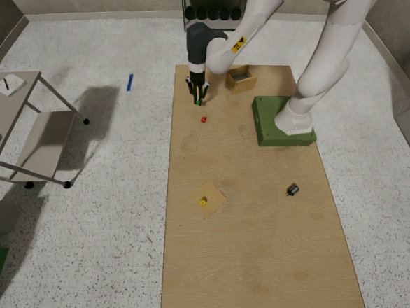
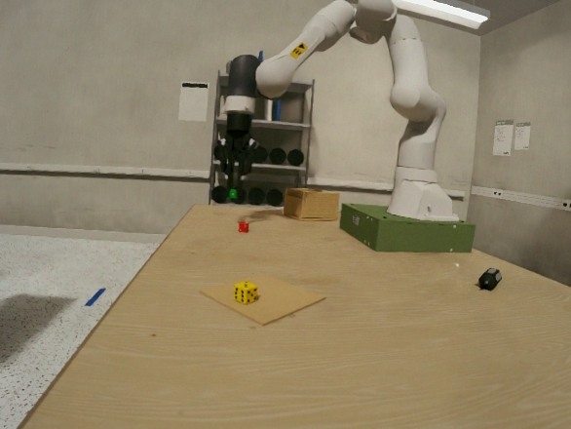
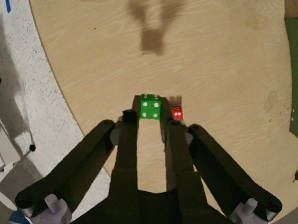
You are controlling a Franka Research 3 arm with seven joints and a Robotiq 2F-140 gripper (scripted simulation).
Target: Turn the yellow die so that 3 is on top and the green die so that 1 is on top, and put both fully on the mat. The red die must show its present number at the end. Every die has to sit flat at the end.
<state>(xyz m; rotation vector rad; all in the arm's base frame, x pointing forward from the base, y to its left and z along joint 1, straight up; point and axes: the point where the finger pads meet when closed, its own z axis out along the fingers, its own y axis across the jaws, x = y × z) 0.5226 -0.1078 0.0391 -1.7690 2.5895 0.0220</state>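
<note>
Now: hand 110 mm above the red die, 60 mm to the right of it and 30 mm past it. Round my hand: wooden box 290 mm behind, 260 mm to the right, 80 mm below; then tan mat 540 mm to the left, 120 mm below, 70 mm behind; then green die 20 mm below.
</note>
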